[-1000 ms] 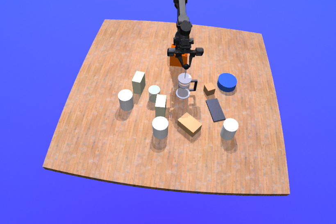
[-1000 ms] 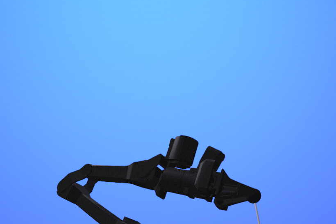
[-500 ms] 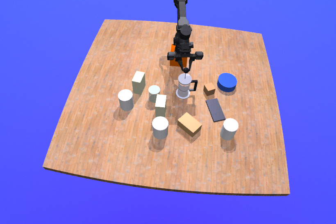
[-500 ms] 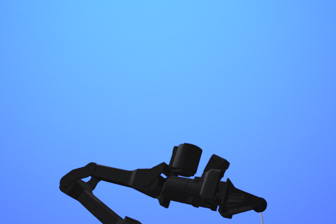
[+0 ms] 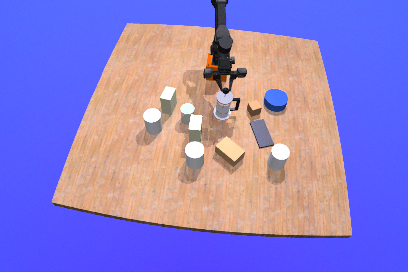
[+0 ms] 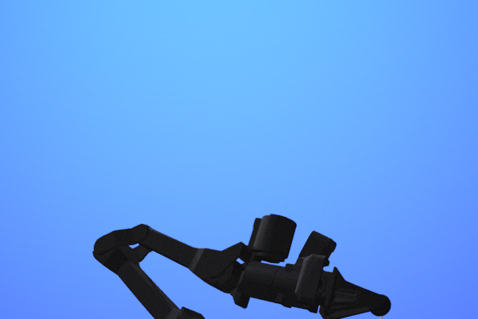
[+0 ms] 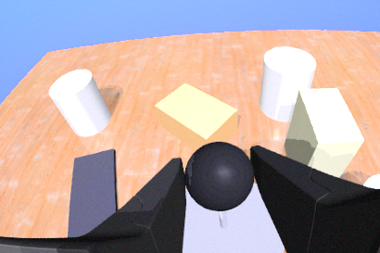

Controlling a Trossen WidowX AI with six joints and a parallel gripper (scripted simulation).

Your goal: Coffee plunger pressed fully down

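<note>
Now: the glass coffee press 100 mm below my gripper tip, 20 mm behind it and 10 mm to the left of it. Also, from my gripper tip: tan box: 190 mm ahead, 170 mm below, 40 mm to the left; brown cube: 170 mm below, 150 mm to the left, 70 mm behind; dark slab: 190 mm to the left, 190 mm below, 60 mm ahead.
</note>
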